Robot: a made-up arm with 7 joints. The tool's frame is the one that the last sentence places.
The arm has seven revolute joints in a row. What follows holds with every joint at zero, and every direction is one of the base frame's. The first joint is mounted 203 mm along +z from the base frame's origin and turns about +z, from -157.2 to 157.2 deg. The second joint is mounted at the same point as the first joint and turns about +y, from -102.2 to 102.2 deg. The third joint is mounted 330 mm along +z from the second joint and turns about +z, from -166.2 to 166.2 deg. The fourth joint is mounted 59 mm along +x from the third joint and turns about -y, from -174.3 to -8.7 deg. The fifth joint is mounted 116 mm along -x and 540 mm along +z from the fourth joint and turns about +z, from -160.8 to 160.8 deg. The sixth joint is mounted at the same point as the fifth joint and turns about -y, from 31.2 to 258.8 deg. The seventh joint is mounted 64 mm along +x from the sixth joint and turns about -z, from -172.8 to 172.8 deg. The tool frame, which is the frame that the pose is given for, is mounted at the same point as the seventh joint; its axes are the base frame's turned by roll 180, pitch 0 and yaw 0 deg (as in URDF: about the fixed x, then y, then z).
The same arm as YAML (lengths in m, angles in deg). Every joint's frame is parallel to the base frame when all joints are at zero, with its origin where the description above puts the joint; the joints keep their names.
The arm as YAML. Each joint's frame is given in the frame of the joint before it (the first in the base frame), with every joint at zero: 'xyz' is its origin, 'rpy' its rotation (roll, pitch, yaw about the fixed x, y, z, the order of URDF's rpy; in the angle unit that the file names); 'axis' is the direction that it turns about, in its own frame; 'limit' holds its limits. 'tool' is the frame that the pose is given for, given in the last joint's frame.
units:
  length: m
  angle: deg
joints:
  - name: joint 1
    type: revolute
    origin:
      xyz: [0.0, 0.0, 0.203]
      rpy: [0.0, 0.0, 0.0]
    axis: [0.0, 0.0, 1.0]
    limit:
      lower: -157.2
      upper: 157.2
  - name: joint 2
    type: revolute
    origin:
      xyz: [0.0, 0.0, 0.0]
      rpy: [0.0, 0.0, 0.0]
    axis: [0.0, 1.0, 0.0]
    limit:
      lower: -102.2
      upper: 102.2
  - name: joint 3
    type: revolute
    origin:
      xyz: [0.0, 0.0, 0.33]
      rpy: [0.0, 0.0, 0.0]
    axis: [0.0, 0.0, 1.0]
    limit:
      lower: -166.2
      upper: 166.2
  - name: joint 4
    type: revolute
    origin:
      xyz: [0.059, 0.0, 0.0]
      rpy: [0.0, 0.0, 0.0]
    axis: [0.0, -1.0, 0.0]
    limit:
      lower: -174.3
      upper: -8.7
  - name: joint 5
    type: revolute
    origin:
      xyz: [-0.116, 0.0, 0.54]
      rpy: [0.0, 0.0, 0.0]
    axis: [0.0, 0.0, 1.0]
    limit:
      lower: -160.8
      upper: 160.8
  - name: joint 6
    type: revolute
    origin:
      xyz: [0.0, 0.0, 0.0]
      rpy: [0.0, 0.0, 0.0]
    axis: [0.0, -1.0, 0.0]
    limit:
      lower: 31.2
      upper: 258.8
  - name: joint 7
    type: revolute
    origin:
      xyz: [0.064, 0.0, 0.0]
      rpy: [0.0, 0.0, 0.0]
    axis: [0.0, 0.0, -1.0]
    limit:
      lower: -172.8
      upper: 172.8
tool:
  origin:
    xyz: [0.0, 0.0, 0.0]
    rpy: [180.0, 0.0, 0.0]

